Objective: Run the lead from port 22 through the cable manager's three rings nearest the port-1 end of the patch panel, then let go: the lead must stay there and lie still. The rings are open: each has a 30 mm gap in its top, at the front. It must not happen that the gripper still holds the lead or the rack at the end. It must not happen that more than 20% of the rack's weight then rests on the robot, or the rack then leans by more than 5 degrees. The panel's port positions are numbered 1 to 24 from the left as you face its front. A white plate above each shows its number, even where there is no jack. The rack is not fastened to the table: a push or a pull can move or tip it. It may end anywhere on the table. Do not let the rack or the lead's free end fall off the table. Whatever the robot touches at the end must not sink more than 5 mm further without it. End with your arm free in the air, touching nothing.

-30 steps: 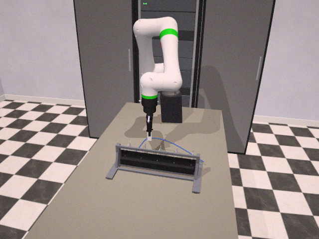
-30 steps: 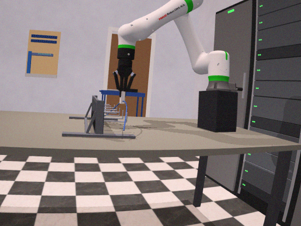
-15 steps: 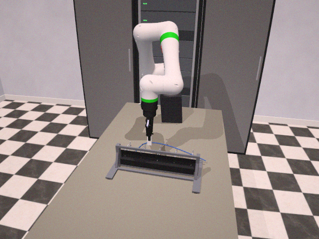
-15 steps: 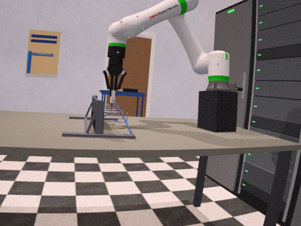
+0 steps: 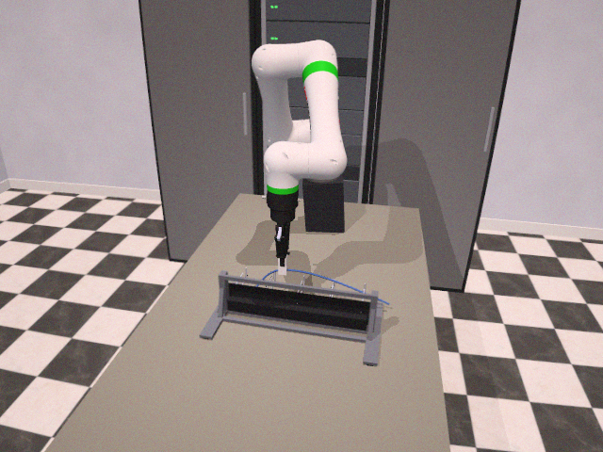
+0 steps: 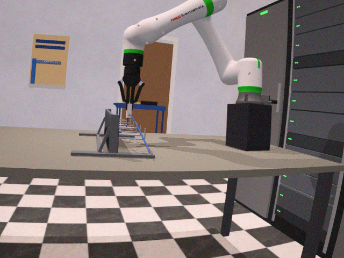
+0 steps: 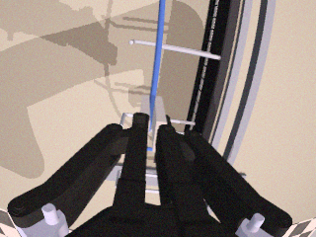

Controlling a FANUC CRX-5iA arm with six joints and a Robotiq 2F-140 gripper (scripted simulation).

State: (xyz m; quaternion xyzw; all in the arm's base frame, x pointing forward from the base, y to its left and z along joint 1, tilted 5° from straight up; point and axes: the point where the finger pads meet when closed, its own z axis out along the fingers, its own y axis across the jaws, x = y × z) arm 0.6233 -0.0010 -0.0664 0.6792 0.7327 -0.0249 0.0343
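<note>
My hand is 8 cm short of the grey rack, 7 cm to the right of it and 8 cm above it. From my hand the other things lie so: lead's free end: 5 cm behind, 34 cm to the left, 12 cm below.
</note>
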